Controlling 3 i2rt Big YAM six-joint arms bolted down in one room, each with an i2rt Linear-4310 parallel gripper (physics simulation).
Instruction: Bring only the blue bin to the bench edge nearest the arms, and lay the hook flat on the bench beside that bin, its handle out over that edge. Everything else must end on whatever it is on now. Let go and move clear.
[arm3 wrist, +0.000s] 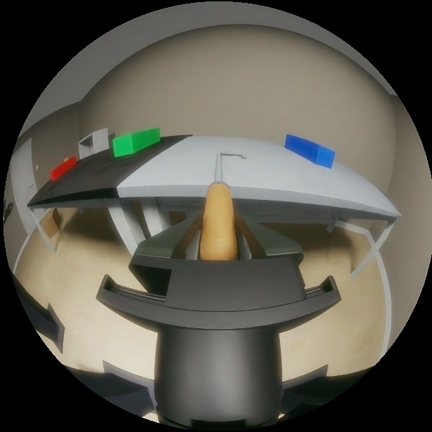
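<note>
The hook has a fat orange-brown handle (218, 220) and a thin grey rod (232, 154) bent sideways to the right at its far end. The rod reaches over the pale part of the bench (175, 170), and the handle sticks out past the near edge. Arm3's gripper (218, 235) is shut on the handle, one finger on each side. The blue bin (310, 151) stands on the pale bench to the right, back from the near edge and apart from the hook. Arm1's and arm2's grippers do not show in this view.
A green bin (136, 142) stands on the dark part of the bench (105, 175), left of the hook. A red bin (63, 168) and a grey open box (94, 143) are farther left. Bench legs (375, 250) stand at the right. A brown box (50, 223) shows beneath at the left.
</note>
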